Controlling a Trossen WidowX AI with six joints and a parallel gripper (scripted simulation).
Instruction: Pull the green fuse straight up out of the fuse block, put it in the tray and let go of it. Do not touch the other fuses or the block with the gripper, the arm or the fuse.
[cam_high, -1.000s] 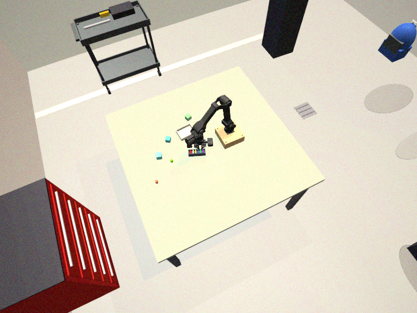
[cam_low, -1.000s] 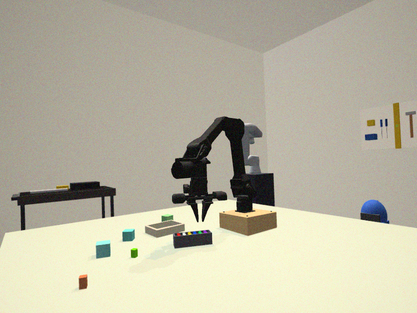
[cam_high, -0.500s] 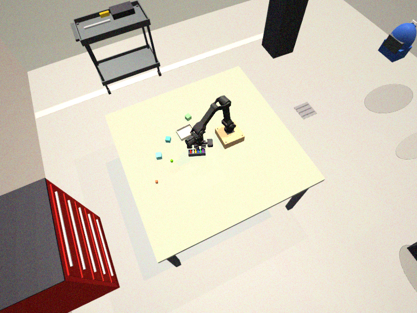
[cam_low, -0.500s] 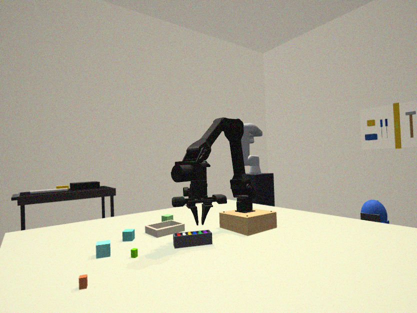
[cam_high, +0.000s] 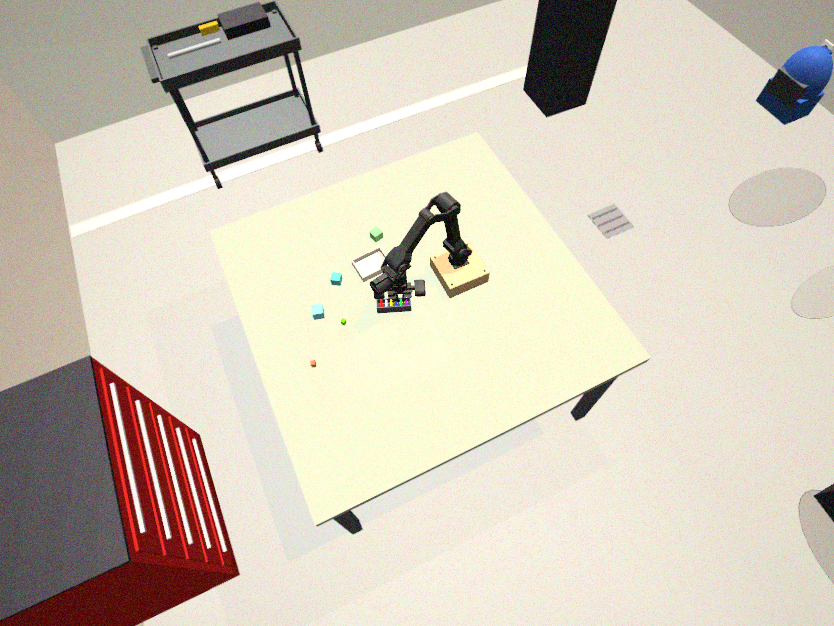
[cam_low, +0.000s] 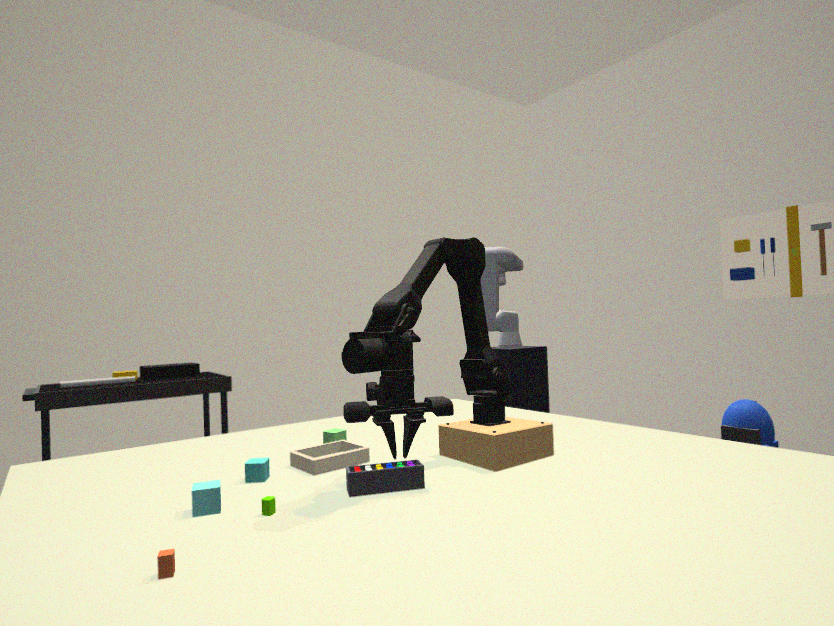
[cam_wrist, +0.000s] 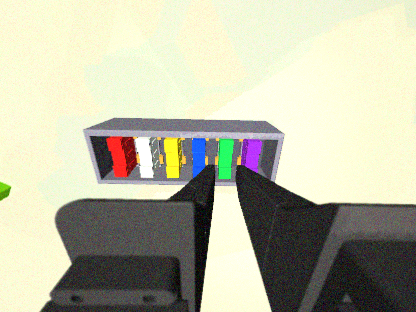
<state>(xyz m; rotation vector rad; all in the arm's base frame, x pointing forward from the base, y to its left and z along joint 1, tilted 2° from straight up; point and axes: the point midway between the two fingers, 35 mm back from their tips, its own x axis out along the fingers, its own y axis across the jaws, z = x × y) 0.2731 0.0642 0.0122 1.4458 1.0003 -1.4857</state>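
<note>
My gripper tip is 3 cm above the green fuse. From my gripper tip the other things lie so: pale green cube (4 cm behind, 35 cm to the right, 3 cm below); tray (3 cm ahead, 23 cm to the right, 5 cm below); small green cube (22 cm ahead, 3 cm to the right, 4 cm below).
</note>
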